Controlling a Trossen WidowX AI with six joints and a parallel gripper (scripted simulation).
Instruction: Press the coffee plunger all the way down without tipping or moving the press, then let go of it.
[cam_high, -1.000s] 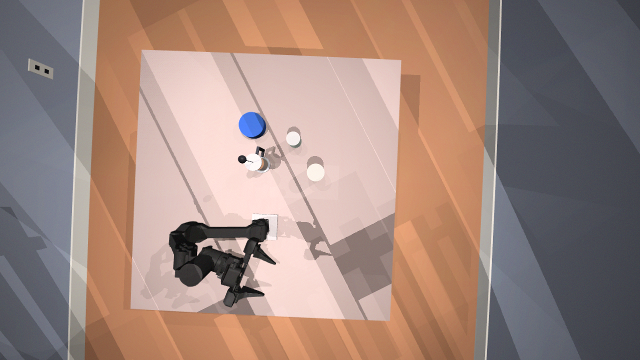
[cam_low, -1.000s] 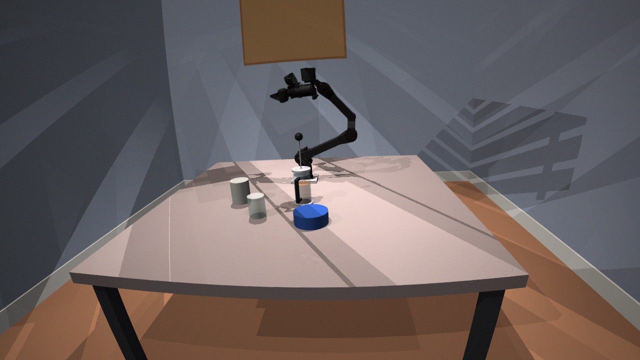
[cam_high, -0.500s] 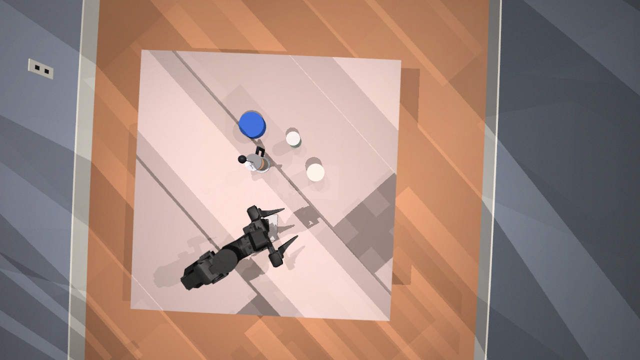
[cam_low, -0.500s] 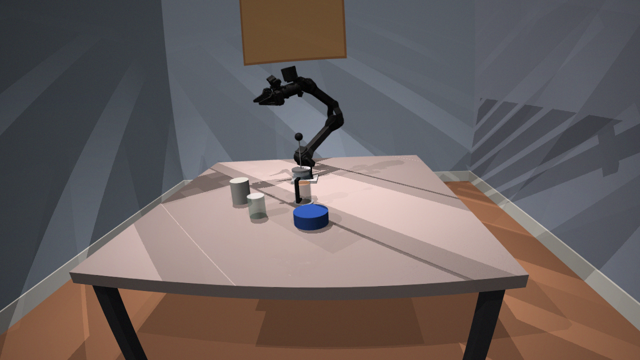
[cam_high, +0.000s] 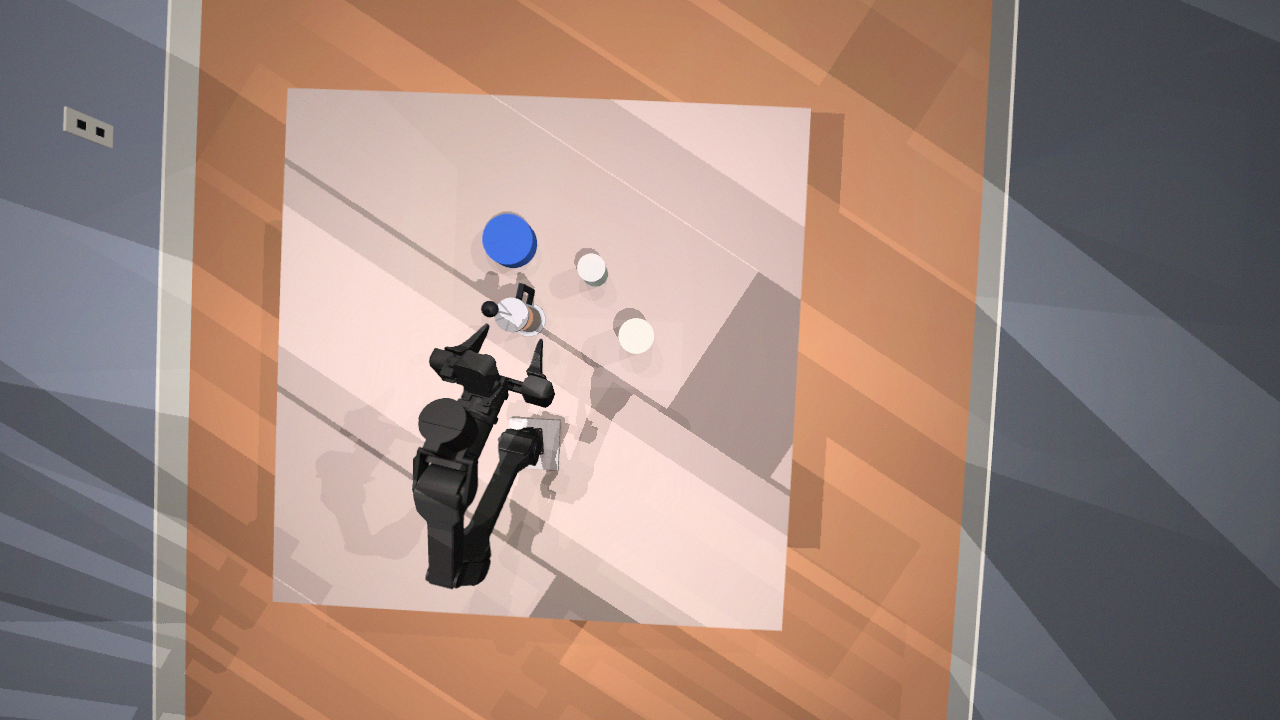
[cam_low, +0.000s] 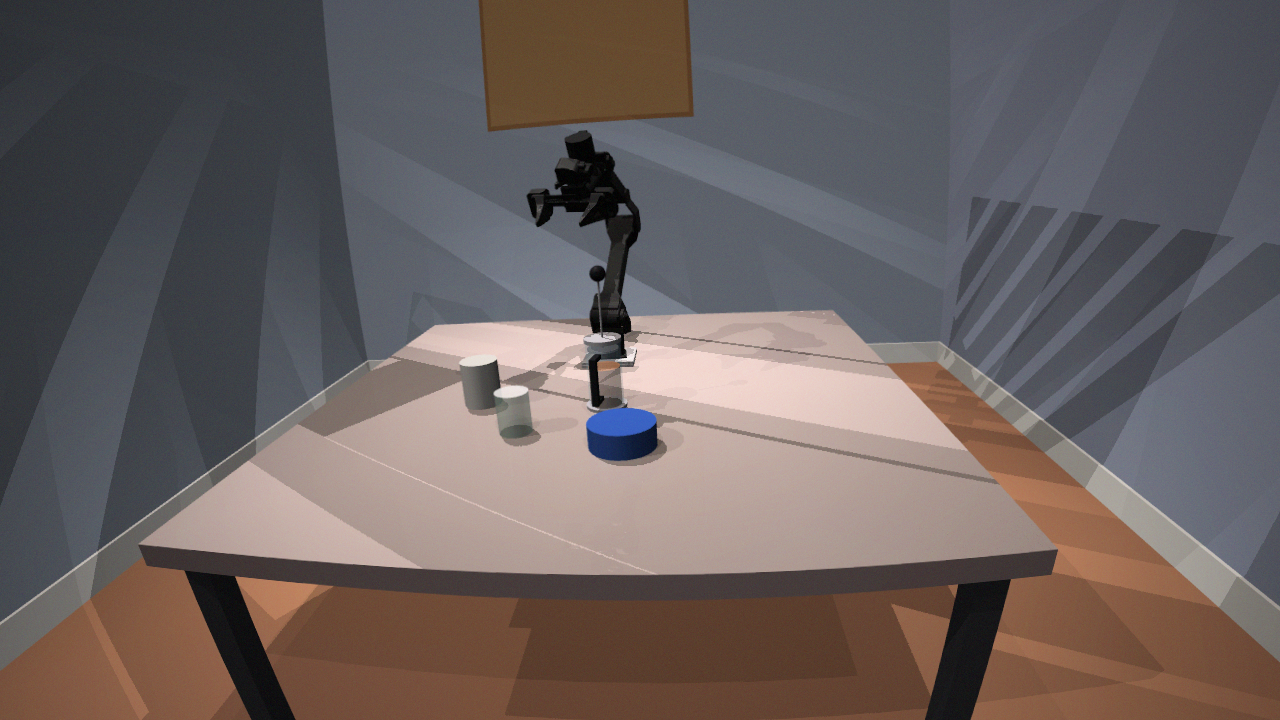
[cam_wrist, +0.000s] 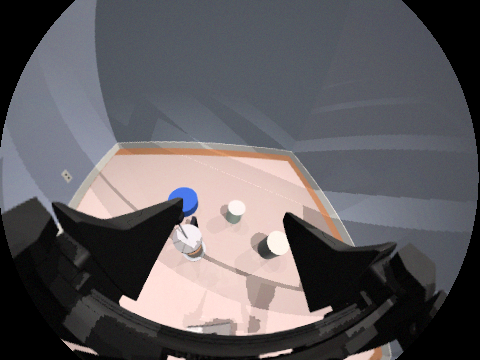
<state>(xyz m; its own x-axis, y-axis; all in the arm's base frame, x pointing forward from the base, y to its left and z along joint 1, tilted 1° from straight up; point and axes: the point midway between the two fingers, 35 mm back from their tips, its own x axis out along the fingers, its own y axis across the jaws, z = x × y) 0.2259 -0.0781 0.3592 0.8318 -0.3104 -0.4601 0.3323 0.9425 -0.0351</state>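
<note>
The coffee press lies 230 mm below my gripper tip, 70 mm to the left of it and 70 mm ahead of it.
</note>
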